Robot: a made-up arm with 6 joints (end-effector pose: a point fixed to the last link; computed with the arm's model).
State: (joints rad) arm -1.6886 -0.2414 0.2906 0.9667 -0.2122 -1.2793
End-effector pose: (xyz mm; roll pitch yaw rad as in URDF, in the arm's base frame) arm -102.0 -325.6 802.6 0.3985 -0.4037 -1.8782
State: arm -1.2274 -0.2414 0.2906 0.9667 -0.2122 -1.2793
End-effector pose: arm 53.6 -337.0 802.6 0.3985 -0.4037 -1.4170
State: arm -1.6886 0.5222 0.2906 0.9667 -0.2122 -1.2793
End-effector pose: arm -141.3 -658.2 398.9 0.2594 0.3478 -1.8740
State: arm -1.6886 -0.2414 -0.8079 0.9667 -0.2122 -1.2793
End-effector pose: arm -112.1 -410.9 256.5 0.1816 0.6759 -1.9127
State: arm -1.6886 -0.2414 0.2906 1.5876 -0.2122 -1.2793
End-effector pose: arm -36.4 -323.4 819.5 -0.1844 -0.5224 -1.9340
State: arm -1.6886 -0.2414 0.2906 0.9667 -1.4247 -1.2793
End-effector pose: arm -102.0 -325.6 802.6 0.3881 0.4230 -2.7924
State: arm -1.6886 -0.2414 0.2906 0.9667 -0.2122 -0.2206
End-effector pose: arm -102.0 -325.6 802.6 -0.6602 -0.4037 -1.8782
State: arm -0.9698 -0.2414 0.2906 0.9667 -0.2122 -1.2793
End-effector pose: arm 137.7 -312.2 802.6 0.3985 -0.4037 -1.1594
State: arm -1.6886 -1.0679 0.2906 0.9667 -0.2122 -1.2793
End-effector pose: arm -35.7 233.9 849.7 0.7864 -1.1955 -2.1812
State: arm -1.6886 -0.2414 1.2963 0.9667 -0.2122 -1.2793
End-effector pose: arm -45.9 148.3 983.7 1.1609 -1.3382 -2.5398
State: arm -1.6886 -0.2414 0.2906 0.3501 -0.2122 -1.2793
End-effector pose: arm -146.0 -347.6 756.7 0.9614 -0.3314 -1.7651
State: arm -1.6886 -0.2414 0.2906 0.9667 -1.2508 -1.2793
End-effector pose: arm -102.0 -325.6 802.6 0.4391 0.3100 -2.6506
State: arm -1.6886 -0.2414 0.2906 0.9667 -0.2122 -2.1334
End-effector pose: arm -102.0 -325.6 802.6 1.2526 -0.4037 -1.8782
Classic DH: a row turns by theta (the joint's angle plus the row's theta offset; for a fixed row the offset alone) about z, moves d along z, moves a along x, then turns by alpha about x. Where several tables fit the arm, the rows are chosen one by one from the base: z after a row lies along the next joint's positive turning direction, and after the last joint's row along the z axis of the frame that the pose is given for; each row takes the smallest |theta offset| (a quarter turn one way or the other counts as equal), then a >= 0, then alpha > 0; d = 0 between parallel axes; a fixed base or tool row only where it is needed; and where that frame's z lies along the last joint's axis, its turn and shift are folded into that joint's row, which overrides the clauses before.
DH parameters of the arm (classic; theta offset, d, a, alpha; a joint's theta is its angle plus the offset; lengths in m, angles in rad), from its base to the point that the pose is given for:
joint 1: 0 0.1837 0 -1.5708
joint 2: -1.5708 0 0.2839 3.1416
joint 3: 0 0 0 -1.5708
joint 4: 0 -0.5216 0 1.5708
joint 5: 0 0.1109 0 -1.5708
joint 6: 1.5708 0 0 1.5708
tool (fixed): -1.5708 0 0 0

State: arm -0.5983 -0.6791 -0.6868 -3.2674 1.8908 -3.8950
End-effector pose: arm 345.7 -102.5 414.5 -2.7625 1.2205 2.1888
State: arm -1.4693 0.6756 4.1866 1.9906 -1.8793 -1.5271
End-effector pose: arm 17.4 275.5 122.5 -2.6905 0.2553 -2.5872
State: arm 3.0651 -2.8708 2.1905 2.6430 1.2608 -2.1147
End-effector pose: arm -159.2 -85.5 -561.9 1.9140 0.6097 -0.6654
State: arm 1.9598 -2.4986 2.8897 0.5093 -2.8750 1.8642
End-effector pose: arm 14.4 220.2 -416.6 1.6720 -0.6544 -1.0192
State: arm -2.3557 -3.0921 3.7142 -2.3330 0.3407 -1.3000
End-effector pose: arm -283.6 -392.2 91.2 -2.5504 -0.2744 -2.6095
